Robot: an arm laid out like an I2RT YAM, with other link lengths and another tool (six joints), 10 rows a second.
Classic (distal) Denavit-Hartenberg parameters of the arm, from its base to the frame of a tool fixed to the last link. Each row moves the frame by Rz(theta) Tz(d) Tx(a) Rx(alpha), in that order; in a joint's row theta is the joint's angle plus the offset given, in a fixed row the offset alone. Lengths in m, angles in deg.
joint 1: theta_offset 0, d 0.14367, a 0.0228, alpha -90
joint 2: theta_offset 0, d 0, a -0.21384, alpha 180
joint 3: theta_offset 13.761, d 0, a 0.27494, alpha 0
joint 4: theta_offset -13.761, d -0.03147, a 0.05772, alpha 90
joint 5: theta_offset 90, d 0.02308, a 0, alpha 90
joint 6: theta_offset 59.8, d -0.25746, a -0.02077, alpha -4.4
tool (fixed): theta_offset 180, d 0.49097, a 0, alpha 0
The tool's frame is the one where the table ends.
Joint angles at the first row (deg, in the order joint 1, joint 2, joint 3, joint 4, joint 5, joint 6):
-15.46 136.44 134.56 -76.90 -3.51 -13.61
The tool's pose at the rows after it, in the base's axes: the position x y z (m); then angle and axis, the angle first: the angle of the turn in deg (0 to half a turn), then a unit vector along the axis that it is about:
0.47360 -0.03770 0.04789 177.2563 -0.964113 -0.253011 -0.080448
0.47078 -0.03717 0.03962 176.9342 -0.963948 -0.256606 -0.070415
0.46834 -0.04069 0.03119 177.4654 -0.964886 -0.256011 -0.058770
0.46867 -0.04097 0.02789 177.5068 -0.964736 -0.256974 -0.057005
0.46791 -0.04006 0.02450 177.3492 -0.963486 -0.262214 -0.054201
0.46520 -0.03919 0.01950 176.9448 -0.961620 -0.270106 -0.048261
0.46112 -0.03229 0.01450 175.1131 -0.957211 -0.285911 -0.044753
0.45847 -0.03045 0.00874 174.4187 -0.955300 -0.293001 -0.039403
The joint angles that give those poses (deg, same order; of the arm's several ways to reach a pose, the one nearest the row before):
-15.27 138.00 134.57 -76.84 -3.81 -13.78
-15.16 139.02 134.56 -76.97 -3.55 -14.17
-15.09 139.98 134.56 -76.90 -2.42 -14.17
-15.05 140.40 134.56 -76.64 -2.28 -14.26
-14.96 140.84 134.57 -76.56 -2.31 -14.81
-14.96 141.45 134.50 -76.66 -2.39 -15.77
-14.96 142.21 134.39 -77.08 -3.90 -17.61
-14.96 142.98 134.33 -77.15 -4.23 -18.48

